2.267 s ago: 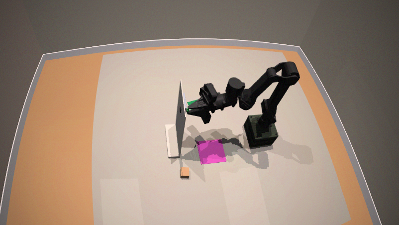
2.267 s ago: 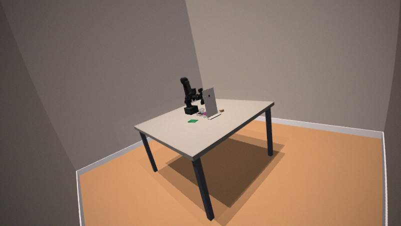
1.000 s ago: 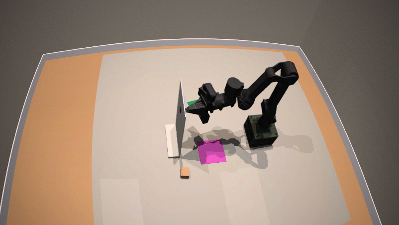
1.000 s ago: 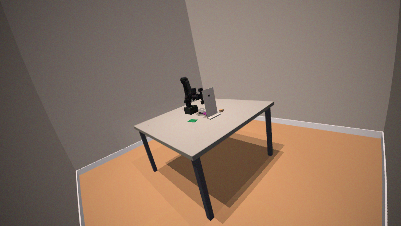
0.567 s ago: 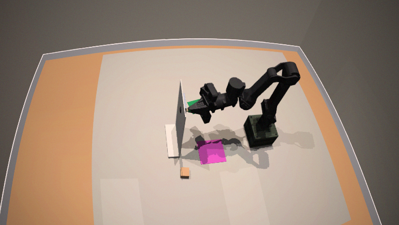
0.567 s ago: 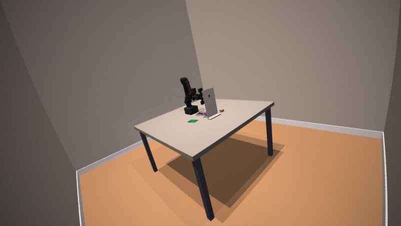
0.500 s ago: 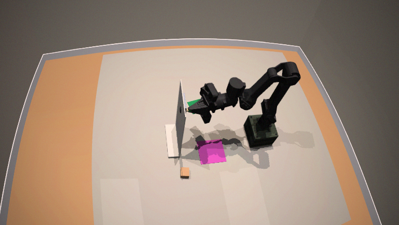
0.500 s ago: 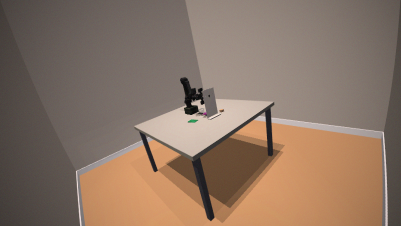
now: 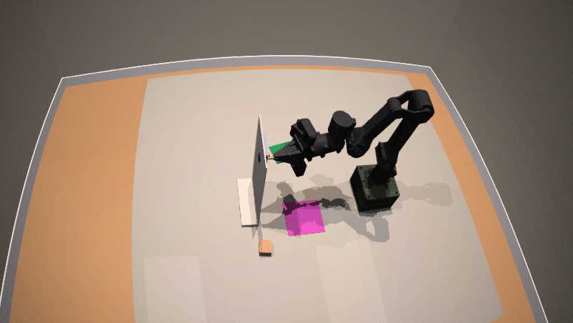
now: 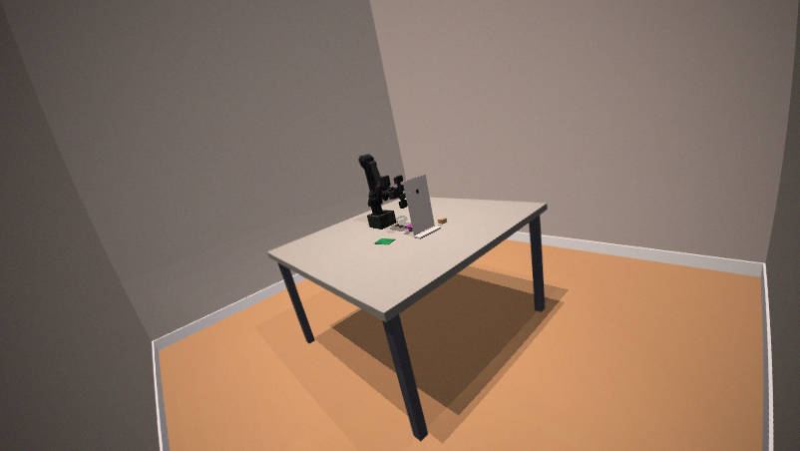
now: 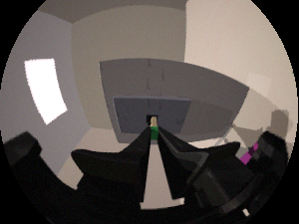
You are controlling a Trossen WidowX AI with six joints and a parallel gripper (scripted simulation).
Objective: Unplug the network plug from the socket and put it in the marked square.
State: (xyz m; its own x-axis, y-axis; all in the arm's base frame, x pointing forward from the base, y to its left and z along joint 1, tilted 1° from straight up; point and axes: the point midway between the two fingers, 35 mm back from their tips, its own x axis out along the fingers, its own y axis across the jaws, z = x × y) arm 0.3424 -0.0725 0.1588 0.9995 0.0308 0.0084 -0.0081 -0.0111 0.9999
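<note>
Right now my gripper tip is 250 mm above the magenta square, 100 mm past it and 90 mm to the right of it. Round my gripper tip: grey panel 100 mm below, 40 mm ahead, 10 mm to the right; network plug right at my gripper tip.
</note>
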